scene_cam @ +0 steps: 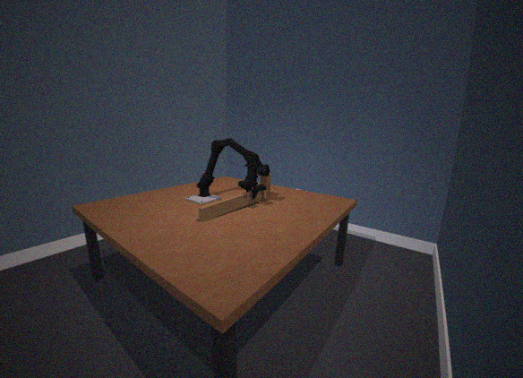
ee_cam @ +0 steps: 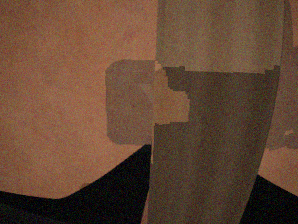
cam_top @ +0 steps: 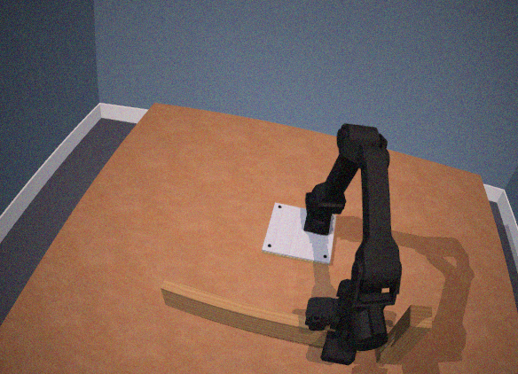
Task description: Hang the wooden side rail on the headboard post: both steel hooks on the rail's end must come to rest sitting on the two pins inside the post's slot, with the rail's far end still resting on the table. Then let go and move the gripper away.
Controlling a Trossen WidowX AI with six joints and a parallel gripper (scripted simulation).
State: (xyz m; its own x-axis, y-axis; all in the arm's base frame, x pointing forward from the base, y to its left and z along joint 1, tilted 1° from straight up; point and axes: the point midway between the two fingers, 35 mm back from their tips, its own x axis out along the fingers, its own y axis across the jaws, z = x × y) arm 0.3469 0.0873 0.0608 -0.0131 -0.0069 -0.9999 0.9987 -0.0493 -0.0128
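My gripper tip is now 140 mm to the right of the wooden headboard post and 50 mm below it.
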